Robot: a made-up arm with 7 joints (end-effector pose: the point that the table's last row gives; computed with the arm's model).
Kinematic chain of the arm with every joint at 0, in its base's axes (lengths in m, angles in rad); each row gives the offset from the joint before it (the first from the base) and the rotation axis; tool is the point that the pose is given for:
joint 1: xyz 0 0 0.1 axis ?
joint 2: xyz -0.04 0 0.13 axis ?
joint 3: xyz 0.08 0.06 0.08 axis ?
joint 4: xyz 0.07 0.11 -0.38 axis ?
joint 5: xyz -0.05 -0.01 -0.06 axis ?
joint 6: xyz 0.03 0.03 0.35 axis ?
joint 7: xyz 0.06 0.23 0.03 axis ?
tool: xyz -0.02 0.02 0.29
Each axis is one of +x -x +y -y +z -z.
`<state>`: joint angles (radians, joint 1 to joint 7).
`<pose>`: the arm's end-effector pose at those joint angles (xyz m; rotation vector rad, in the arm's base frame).
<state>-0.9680 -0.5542 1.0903 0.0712 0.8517 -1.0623 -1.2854</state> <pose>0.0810 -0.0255 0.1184 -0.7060 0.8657 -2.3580</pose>
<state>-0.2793 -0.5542 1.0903 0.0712 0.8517 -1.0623 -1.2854</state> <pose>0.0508 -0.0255 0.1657 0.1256 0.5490 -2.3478</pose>
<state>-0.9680 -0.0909 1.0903 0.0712 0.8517 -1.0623 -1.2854</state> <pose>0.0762 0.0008 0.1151 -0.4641 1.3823 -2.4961</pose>
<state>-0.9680 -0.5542 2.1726 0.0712 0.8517 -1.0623 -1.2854</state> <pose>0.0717 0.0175 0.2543 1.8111 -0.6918 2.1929</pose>
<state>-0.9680 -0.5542 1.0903 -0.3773 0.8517 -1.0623 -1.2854</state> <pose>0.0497 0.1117 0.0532 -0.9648 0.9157 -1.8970</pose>
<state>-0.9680 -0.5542 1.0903 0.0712 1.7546 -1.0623 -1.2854</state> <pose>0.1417 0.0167 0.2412 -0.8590 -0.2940 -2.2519</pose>
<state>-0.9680 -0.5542 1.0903 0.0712 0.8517 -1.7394 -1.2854</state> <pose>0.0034 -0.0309 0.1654 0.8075 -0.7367 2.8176</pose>
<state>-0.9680 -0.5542 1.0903 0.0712 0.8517 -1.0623 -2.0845</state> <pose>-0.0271 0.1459 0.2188 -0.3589 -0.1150 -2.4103</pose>
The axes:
joint 1: -y
joint 2: +x
joint 3: +y
joint 4: +x
joint 5: -z
joint 6: -y
joint 7: -x

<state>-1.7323 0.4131 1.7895 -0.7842 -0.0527 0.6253 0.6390</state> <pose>0.7156 0.6769 0.2406 0.8286 1.9809 1.4021</pose>
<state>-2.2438 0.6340 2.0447 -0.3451 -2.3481 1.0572 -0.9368</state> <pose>0.1276 0.1713 -0.0824 -0.9450 0.6530 1.7654</pose>
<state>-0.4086 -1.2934 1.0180 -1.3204 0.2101 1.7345 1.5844</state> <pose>-0.7558 -0.2852 -0.2199 1.8985 1.3331 -2.0678</pose>
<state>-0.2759 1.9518 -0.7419 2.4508 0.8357 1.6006 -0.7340</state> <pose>0.3238 0.3835 0.0784 -1.2724 -0.1848 1.2792</pose>
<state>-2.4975 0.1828 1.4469 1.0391 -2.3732 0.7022 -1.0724</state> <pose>0.1744 -0.2525 0.1231 1.7426 -0.4055 -2.2095</pose>
